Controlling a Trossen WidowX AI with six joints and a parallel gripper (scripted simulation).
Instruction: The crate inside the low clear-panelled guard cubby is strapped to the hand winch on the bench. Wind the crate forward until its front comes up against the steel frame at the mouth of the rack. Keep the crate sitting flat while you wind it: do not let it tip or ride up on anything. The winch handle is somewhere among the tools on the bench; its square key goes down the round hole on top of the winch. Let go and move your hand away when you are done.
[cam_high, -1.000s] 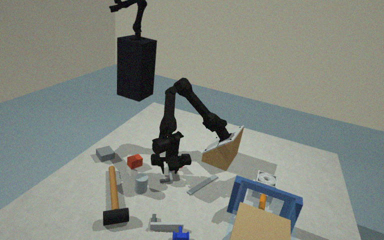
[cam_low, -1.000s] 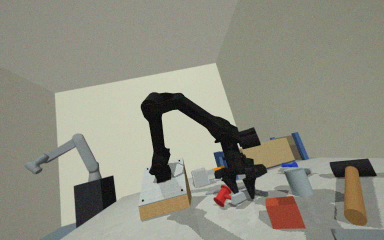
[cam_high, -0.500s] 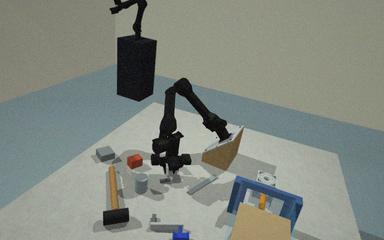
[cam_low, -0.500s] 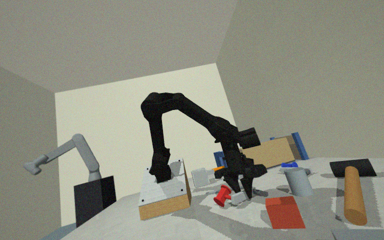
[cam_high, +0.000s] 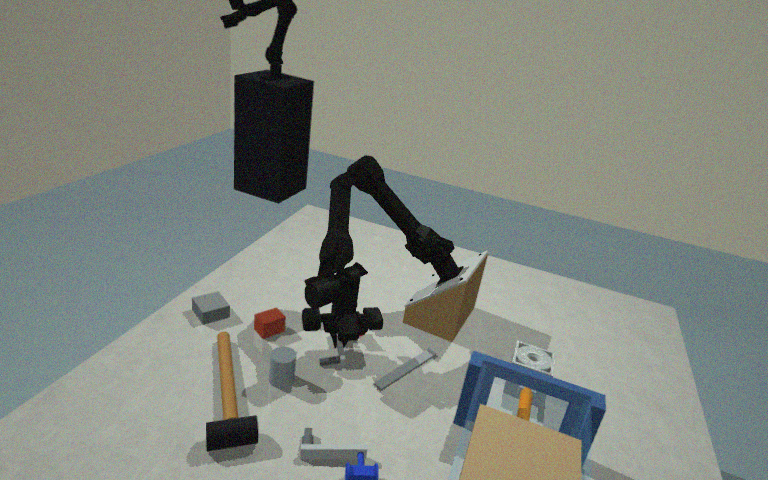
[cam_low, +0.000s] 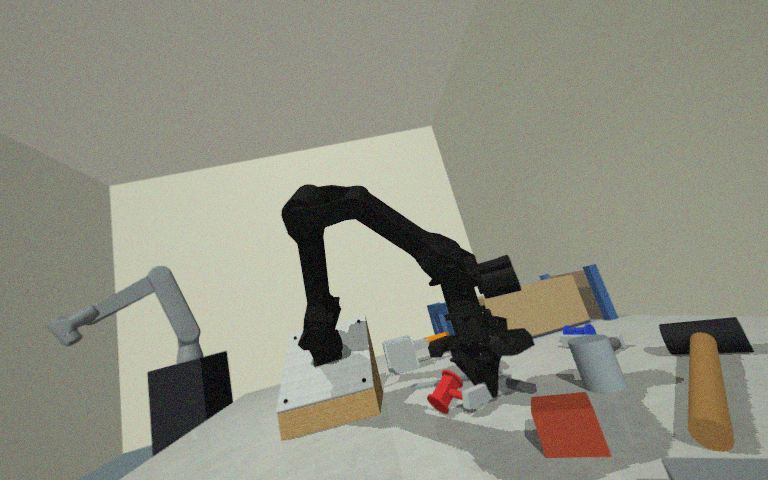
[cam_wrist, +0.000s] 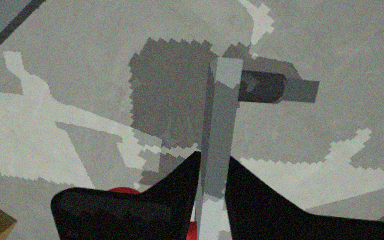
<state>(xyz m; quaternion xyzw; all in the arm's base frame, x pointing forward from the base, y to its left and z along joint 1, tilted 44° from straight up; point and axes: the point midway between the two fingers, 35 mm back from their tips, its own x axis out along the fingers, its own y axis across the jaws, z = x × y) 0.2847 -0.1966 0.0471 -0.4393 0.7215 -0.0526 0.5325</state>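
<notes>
The red knob lies 6 cm behind my gripper tip and 2 cm above it. The rest, counted from my gripper tip: L-shaped crank: 29 cm ahead, 15 cm to the left, 1 cm above; flat grey bar: 17 cm to the left, 3 cm behind, 1 cm below; red-knobbed crank handle: 1 cm behind, 1 cm above.
</notes>
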